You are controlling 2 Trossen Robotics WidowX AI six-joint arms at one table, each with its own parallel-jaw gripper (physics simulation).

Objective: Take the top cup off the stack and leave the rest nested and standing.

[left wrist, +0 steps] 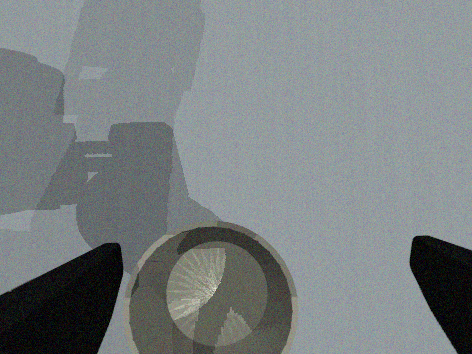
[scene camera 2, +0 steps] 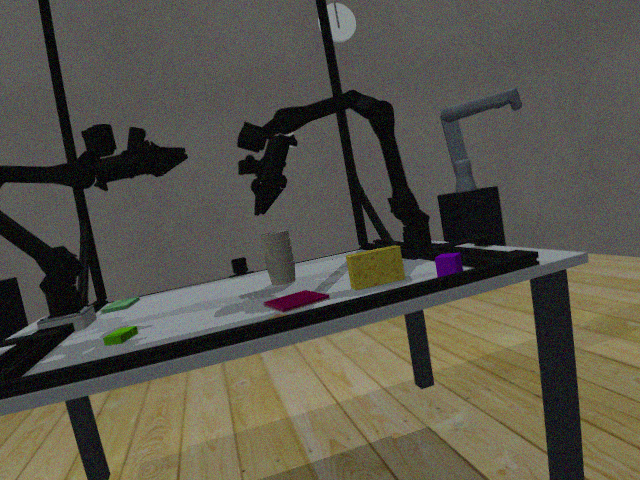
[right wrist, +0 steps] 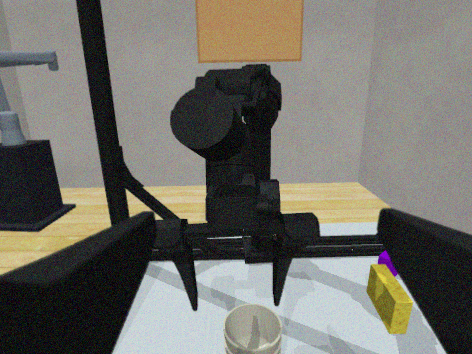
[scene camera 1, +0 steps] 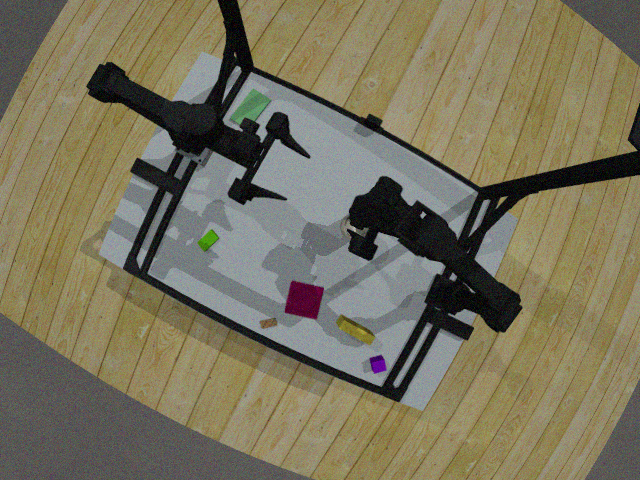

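Pixels of known places: left gripper, between the fingertips: (left wrist: 266, 253) (scene camera 2: 259, 214) (right wrist: 236, 307); right gripper, between the fingertips: (scene camera 2: 186, 153) (right wrist: 266, 220) (scene camera 1: 298, 178); left arm's base, origin of its link: (scene camera 2: 419, 246) (right wrist: 262, 244) (scene camera 1: 445, 294); right arm's base, origin of its link: (scene camera 2: 66, 313) (scene camera 1: 195, 142).
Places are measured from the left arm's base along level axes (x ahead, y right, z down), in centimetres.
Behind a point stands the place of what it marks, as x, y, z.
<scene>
A stack of pale beige cups (scene camera 2: 279, 258) (right wrist: 252, 332) stands upright on the white table. The left wrist view looks down into the open mouth of the top cup (left wrist: 215, 295); in scene camera 1 the stack is mostly hidden under the left arm. The number of cups is hard to tell. My left gripper (scene camera 2: 260, 211) {39.4, 8.9, -16.1} (left wrist: 266, 253) {39.4, 8.9, -16.1} (right wrist: 236, 307) {39.4, 8.9, -16.1} is open and empty, pointing down a little above the stack. In the left wrist view the cup lies between the fingers, closer to the picture-left one. My right gripper (scene camera 1: 297, 177) {54.5, 8.2, -34.2} (scene camera 2: 185, 152) {54.5, 8.2, -34.2} is open and empty, held level well above the table.
A crimson square (scene camera 1: 304, 299) {40.5, -18.6, 1.3} (scene camera 2: 296, 300) {40.7, -20.8, 1.3}, a standing yellow block (scene camera 1: 355, 329) {24.0, -19.9, -4.8} (scene camera 2: 375, 267) {23.7, -22.0, -1.6} (right wrist: 389, 300) {26.5, -18.7, -3.6} and a purple cube (scene camera 1: 377, 364) {11.8, -28.3, -1.9} (scene camera 2: 448, 264) {12.1, -30.4, -0.4} lie on the front side. A small brown piece (scene camera 1: 268, 322) {47.5, -29.6, 1.3}, a lime block (scene camera 1: 208, 240) {73.8, -14.2, 0.7} and a pale green pad (scene camera 1: 250, 106) {79.9, 28.1, 1.1} also lie there.
</scene>
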